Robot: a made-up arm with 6 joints.
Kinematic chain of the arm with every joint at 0, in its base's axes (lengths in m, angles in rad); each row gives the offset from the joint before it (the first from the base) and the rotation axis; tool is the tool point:
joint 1: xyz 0 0 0.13 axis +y
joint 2: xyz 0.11 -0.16 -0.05 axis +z
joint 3: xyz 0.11 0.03 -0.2 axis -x
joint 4: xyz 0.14 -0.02 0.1 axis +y
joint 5: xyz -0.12 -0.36 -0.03 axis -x
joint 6: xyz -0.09 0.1 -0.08 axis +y
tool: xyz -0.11 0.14 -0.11
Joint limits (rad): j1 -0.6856..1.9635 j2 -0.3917..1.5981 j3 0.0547..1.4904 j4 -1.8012..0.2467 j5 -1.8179..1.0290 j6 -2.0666..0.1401
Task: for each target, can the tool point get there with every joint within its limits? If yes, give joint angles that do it. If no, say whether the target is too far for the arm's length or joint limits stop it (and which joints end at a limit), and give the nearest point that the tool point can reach.
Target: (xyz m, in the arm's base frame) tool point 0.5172 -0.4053 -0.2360
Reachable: yes | joints 0.0689 0.1319 0.5212 -0.8422 0.4008 -1.1679
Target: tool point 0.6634 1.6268 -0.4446
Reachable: no: too far | nearest point 0.4554 0.5042 -0.2645 | short by 1.156 m
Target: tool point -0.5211 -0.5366 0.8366
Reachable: no: joint limits stop it (at a limit: joint 1, joint 2, joint 3, joint 5) | nearest point -0.3783 -0.4997 0.4082 | short by 0.453 m
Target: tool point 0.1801 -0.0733 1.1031
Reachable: no: joint limits stop it (at a limit: joint 1, joint 3, joint 4, joint 5) | nearest point 0.4481 -0.0745 0.7618 | short by 0.434 m
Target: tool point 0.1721 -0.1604 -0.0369
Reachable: yes | joints -0.2326 0.0347 0.3539 -0.0716 -0.7145 -0.6230
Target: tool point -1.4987 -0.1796 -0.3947
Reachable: no: too far | nearest point -0.7798 -0.1721 -0.3001 | short by 0.725 m
